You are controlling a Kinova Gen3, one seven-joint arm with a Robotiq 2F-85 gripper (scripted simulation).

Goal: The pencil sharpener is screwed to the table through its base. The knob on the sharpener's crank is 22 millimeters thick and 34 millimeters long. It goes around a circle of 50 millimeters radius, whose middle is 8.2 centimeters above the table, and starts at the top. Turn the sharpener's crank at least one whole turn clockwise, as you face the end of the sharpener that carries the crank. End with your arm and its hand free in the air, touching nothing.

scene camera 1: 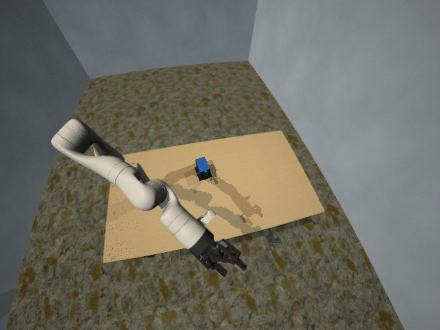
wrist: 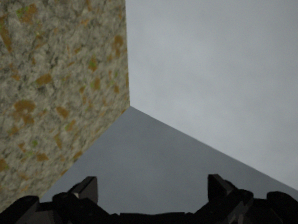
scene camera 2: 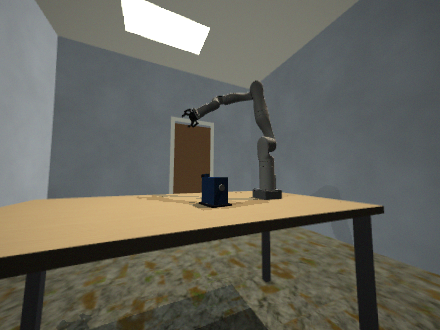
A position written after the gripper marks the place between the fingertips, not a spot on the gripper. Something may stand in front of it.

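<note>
In scene camera 1 the gripper [scene camera 1: 234, 272] is visible, and the wrist view shows the gripper [wrist: 152, 188] as well.
</note>
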